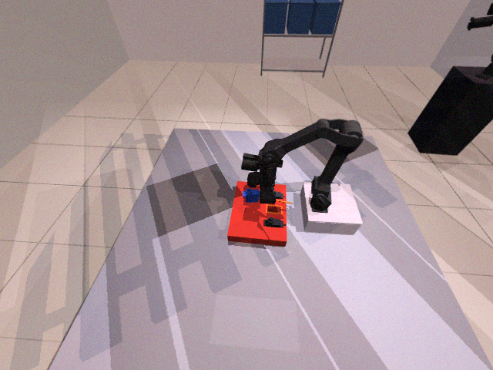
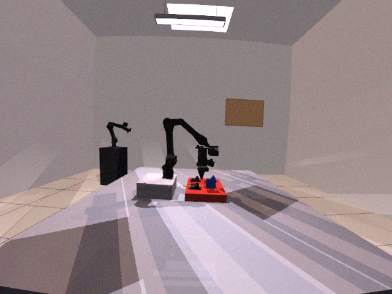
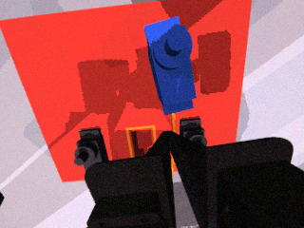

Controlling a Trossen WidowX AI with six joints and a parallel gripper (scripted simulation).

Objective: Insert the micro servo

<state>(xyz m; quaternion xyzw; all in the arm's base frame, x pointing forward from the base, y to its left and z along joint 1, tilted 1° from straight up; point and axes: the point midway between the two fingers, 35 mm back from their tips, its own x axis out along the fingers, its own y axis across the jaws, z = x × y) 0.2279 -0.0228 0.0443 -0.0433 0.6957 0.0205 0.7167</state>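
Right now my gripper tip is 7 cm above the red deck, 6 cm short of it and 3 cm to the right of it.
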